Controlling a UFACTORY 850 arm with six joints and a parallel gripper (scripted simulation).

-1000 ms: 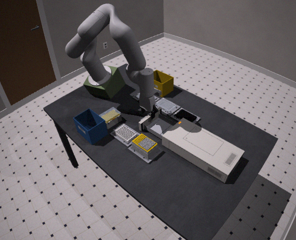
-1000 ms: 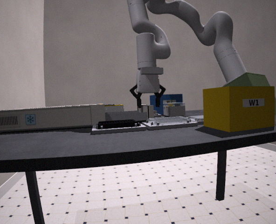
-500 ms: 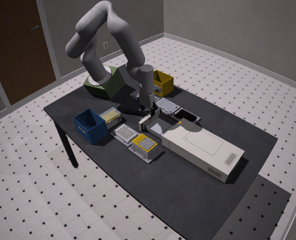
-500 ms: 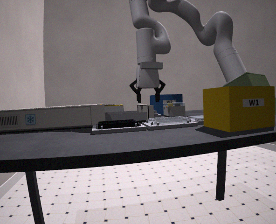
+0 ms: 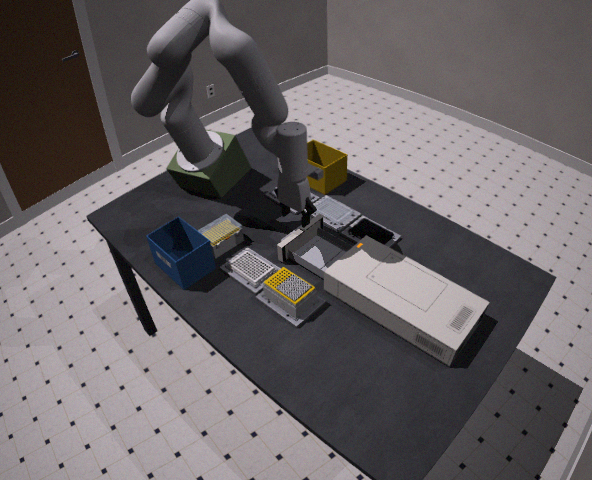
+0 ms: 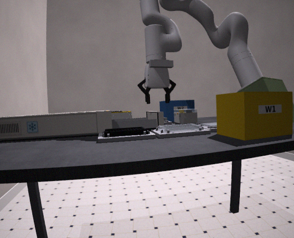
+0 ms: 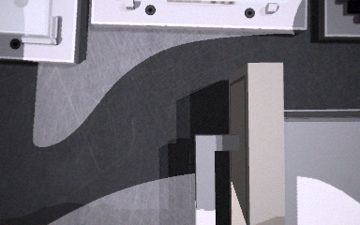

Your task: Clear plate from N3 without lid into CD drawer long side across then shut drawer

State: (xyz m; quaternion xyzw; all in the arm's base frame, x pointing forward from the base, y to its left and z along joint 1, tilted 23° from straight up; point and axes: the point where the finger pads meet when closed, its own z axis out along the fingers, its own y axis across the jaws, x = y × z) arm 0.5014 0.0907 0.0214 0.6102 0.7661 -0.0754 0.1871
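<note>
The clear plate lies 5 cm behind my hand, 19 cm to the left of it and 10 cm below it. The rest, counted from my hand: n3 label (12 cm behind, 18 cm to the left, 10 cm below); white plate (1 cm ahead, 19 cm to the right, 10 cm below); drawer (13 cm ahead, 2 cm to the left, 8 cm below).
</note>
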